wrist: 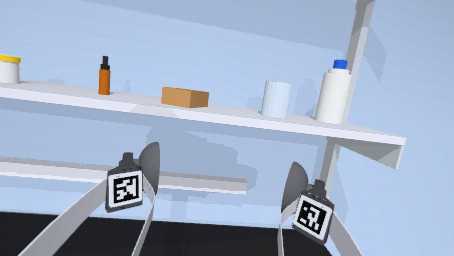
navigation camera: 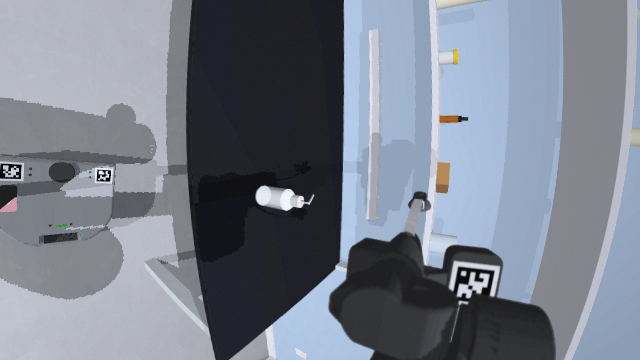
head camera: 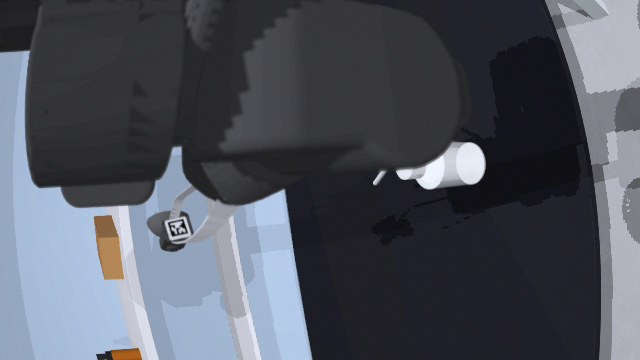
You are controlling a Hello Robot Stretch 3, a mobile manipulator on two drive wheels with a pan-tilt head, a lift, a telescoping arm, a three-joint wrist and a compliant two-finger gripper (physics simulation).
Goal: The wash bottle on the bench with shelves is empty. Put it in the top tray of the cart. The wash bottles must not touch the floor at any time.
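Places are measured from the robot's base along level axes (x back, y down, z right), in millimetres.
Where they show: gripper, fingertip midpoint: (wrist: 223, 170) (navigation camera: 417, 231); robot's base, origin of the base link: (navigation camera: 62, 171).
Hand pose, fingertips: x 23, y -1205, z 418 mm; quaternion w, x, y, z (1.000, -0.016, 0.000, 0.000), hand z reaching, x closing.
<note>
Each offset is from my fingertips to the top centre of the thing. Level surfaces: height alone.
The white wash bottle @[dy +269, dx -20, dz +50 mm] (head camera: 456, 165) (navigation camera: 276, 198) with a bent spout stands upright on the black bench top @[dy +443 mm] (head camera: 440, 290) (navigation camera: 250, 90) (wrist: 45, 237); in the head view the arm hides part of it. It does not show in the wrist view. My gripper (head camera: 171, 229) (navigation camera: 419, 201) (wrist: 223, 170) is open, with nothing between its fingertips. It is raised above bench level, past the bottle on the wall side, and points towards the wall below the shelf in the wrist view. The cart does not show in these views.
The wall shelf (navigation camera: 434, 95) (wrist: 225, 119) holds a brown box @[dy -54, dx -119, dz +383 mm] (head camera: 111, 255) (navigation camera: 442, 177) (wrist: 182, 97), an orange bottle @[dy -106, dx -320, dz +362 mm] (navigation camera: 450, 119) (wrist: 104, 81), a beaker @[dy -104, dx +112, dz +418 mm] (navigation camera: 444, 243) (wrist: 276, 100), a blue-capped bottle @[dy -192, dx +287, dz +484 mm] (wrist: 333, 96) and a yellow-lidded jar @[dy -74, dx -525, dz +324 mm] (navigation camera: 447, 57) (wrist: 9, 71). A rail (navigation camera: 374, 125) (wrist: 215, 184) runs below.
</note>
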